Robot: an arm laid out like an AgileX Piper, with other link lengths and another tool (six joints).
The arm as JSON. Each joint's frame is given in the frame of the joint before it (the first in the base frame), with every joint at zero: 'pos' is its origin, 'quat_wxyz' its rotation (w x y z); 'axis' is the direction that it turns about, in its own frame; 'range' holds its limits. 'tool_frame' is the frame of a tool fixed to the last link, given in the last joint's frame.
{
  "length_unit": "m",
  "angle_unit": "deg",
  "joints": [
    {
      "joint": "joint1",
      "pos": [
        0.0,
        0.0,
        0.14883
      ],
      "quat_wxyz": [
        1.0,
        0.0,
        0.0,
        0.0
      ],
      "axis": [
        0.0,
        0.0,
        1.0
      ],
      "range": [
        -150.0,
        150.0
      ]
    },
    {
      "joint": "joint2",
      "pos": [
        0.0,
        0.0,
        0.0
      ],
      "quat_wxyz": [
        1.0,
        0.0,
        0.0,
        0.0
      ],
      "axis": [
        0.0,
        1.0,
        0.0
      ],
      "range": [
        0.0,
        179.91
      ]
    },
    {
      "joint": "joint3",
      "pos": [
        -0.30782,
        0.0,
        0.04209
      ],
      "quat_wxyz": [
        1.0,
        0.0,
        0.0,
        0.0
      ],
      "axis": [
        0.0,
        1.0,
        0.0
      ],
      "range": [
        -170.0,
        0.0
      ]
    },
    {
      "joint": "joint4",
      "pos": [
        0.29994,
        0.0,
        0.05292
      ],
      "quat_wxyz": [
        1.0,
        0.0,
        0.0,
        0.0
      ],
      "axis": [
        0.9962,
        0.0,
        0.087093
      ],
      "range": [
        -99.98,
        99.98
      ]
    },
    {
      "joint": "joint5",
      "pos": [
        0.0,
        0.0,
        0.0
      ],
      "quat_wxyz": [
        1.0,
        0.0,
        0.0,
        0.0
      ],
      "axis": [
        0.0,
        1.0,
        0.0
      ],
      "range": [
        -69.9,
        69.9
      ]
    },
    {
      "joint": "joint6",
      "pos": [
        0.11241,
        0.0,
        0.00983
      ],
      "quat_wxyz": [
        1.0,
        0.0,
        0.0,
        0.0
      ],
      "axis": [
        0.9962,
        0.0,
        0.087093
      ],
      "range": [
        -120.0,
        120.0
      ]
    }
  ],
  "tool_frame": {
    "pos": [
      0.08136,
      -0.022,
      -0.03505
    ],
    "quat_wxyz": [
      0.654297,
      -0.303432,
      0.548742,
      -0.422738
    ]
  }
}
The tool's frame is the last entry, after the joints.
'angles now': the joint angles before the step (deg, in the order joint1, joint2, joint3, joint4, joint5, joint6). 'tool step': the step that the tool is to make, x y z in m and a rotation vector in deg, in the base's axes. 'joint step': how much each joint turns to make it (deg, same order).
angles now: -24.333, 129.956, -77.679, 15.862, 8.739, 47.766
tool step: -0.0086, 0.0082, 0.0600, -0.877, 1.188, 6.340
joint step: 0.000, -7.804, 0.008, 0.007, 9.210, -5.445
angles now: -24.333, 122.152, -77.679, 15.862, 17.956, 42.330
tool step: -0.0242, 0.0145, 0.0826, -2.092, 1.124, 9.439
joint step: 0.001, -10.958, -0.010, -0.055, 12.478, -7.875
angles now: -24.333, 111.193, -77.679, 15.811, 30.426, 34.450
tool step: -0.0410, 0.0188, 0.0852, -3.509, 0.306, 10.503
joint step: -0.006, -12.069, 0.011, -0.163, 12.761, -8.648
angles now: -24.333, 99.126, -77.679, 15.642, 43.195, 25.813
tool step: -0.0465, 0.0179, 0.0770, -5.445, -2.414, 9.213
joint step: -0.003, -11.901, -0.009, -0.126, 9.419, -8.129
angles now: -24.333, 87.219, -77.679, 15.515, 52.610, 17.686
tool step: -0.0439, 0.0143, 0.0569, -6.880, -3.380, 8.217
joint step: 0.000, -9.970, -0.007, -0.113, 6.103, -8.325
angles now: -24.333, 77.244, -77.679, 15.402, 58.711, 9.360
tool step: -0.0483, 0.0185, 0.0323, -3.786, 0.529, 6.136
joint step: 0.002, -7.722, 0.065, -0.225, 8.095, -5.260
